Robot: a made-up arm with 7 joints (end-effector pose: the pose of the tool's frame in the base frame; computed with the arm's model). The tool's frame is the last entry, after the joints. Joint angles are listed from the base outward.
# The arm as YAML. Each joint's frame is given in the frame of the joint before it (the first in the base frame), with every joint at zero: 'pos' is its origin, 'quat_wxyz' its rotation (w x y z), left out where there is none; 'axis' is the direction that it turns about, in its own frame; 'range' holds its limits. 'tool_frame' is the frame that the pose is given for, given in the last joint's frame.
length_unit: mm
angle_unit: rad
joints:
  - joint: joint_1
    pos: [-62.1, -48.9, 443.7]
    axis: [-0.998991, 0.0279, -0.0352]
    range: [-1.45, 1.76]
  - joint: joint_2
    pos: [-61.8, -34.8, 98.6]
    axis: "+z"
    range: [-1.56, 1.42]
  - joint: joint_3
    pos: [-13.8, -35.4, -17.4]
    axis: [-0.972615, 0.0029, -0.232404]
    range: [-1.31, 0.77]
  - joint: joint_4
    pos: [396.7, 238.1, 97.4]
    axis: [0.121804, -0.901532, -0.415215]
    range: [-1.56, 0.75]
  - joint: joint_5
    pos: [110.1, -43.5, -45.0]
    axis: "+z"
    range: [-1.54, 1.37]
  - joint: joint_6
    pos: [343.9, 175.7, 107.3]
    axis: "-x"
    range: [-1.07, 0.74]
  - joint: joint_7
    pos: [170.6, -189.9, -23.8]
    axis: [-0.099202, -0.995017, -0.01]
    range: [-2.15, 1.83]
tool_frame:
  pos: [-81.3, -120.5, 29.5]
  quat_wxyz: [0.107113, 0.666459, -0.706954, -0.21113]
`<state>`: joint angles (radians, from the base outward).
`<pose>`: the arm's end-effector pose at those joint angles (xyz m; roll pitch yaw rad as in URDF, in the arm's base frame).
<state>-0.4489 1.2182 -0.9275 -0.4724 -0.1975 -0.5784 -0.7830</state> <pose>-0.1649 0.6884 0.9223 2.4081 1.3937 0.6311</pose>
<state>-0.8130 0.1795 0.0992 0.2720 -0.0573 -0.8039 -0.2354</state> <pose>0.7888 -0.0545 0.6774 -1.2106 1.3871 0.8990</pose>
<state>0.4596 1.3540 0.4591 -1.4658 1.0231 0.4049 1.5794</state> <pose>-0.4277 0.1937 -0.1651 2.5953 1.0331 0.3821</pose>
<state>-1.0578 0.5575 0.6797 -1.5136 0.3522 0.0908 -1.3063</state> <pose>0.3739 0.5920 0.4082 0.6563 0.3260 -0.4686</pose>
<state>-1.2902 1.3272 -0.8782 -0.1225 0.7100 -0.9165 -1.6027</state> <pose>-0.5282 -0.2648 1.3684 2.0268 0.0345 1.7795</pose>
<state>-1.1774 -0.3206 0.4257 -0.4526 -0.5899 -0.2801 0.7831</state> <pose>0.5715 -0.2344 0.0203 2.4106 0.5036 -2.5849</pose>
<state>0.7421 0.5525 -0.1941 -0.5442 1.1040 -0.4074 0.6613</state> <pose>0.0563 0.5393 -0.0681 2.0213 0.8316 -0.7172</pose>
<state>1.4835 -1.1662 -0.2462 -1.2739 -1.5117 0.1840 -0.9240</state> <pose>0.0368 -0.0043 1.2742 2.6305 0.0144 2.0073</pose>
